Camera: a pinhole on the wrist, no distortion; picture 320 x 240 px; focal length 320.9 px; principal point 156.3 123.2 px. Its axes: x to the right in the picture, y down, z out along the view. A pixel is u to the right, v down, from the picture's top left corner.
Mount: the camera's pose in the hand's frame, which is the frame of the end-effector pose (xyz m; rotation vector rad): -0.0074 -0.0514 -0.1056 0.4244 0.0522 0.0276
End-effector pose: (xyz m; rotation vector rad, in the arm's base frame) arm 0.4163 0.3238 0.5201 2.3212 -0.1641 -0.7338
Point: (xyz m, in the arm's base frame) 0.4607 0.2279 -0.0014
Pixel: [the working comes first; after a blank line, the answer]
In the camera's frame: 0.2856 -0.0112 0.5157

outside the picture
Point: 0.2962 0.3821 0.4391
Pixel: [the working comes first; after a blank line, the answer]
In the camera's frame: -0.0834 0.0280 0.1883

14 171
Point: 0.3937 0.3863 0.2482
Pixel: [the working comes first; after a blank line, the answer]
In the camera's frame: 0.0770 -0.0588 0.3009

238 60
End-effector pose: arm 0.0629 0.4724 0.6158 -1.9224 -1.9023 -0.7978
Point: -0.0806 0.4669 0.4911
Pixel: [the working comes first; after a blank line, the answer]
In the camera's frame: -0.0763 -0.0251 0.2031

36 84
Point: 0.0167 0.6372 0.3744
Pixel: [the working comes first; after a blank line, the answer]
In the camera's frame: -0.0188 0.1209 0.3688

140 228
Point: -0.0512 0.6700 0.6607
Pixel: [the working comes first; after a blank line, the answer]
In the camera's frame: 0.1878 0.0056 0.1909

outside the picture
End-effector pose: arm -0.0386 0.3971 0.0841 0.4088 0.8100 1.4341
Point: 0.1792 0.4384 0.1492
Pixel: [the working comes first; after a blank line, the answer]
In the camera's frame: 0.0023 0.0804 0.3062

159 207
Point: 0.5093 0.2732 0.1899
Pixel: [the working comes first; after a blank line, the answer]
In the camera's frame: -0.2058 -0.0314 0.5928

45 106
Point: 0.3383 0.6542 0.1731
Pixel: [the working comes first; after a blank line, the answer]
In the camera's frame: 0.1850 0.0873 0.5038

274 179
